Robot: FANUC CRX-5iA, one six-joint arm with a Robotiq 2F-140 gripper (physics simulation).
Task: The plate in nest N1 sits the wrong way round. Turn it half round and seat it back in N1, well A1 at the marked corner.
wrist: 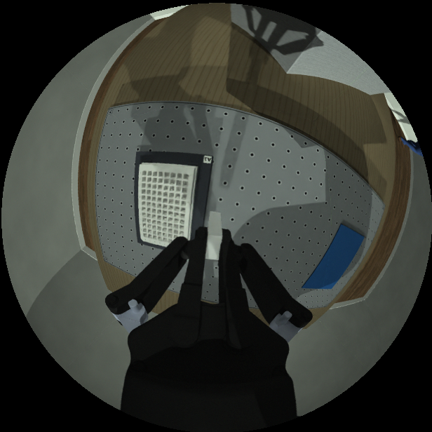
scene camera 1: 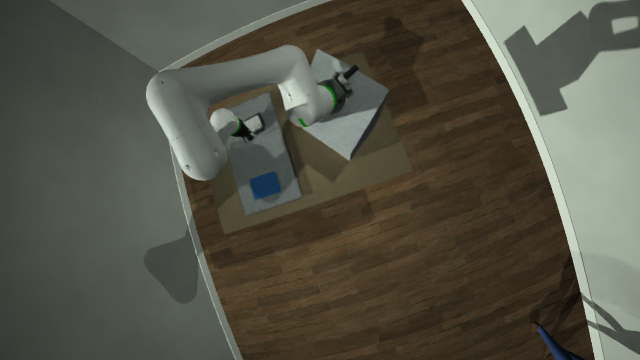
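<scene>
The white well plate (scene camera 1: 254, 123) (wrist: 167, 202) lies flat in the dark nest (wrist: 202, 187). In the wrist view it sits toward the nest's left side, with dark strips showing along its top and right edges. A small white A1 label (wrist: 207, 159) marks the nest's top right corner there. How deep the plate sits and its own A1 well cannot be told. My gripper (scene camera 1: 251, 137) (wrist: 213, 221) is shut, with nothing held between its black fingers; pale pads show at the tips. In the wrist view the tips are just right of the nest's lower part, apart from the plate.
A perforated grey board (scene camera 1: 272, 155) (wrist: 270, 175) carries the nest and a flat blue block (scene camera 1: 265, 185) (wrist: 336, 257). The arm's base stands on a large grey pedestal (scene camera 1: 367, 107) (wrist: 345, 62) beside the board. A blue shape (scene camera 1: 552, 345) shows at the scene view's lower right edge.
</scene>
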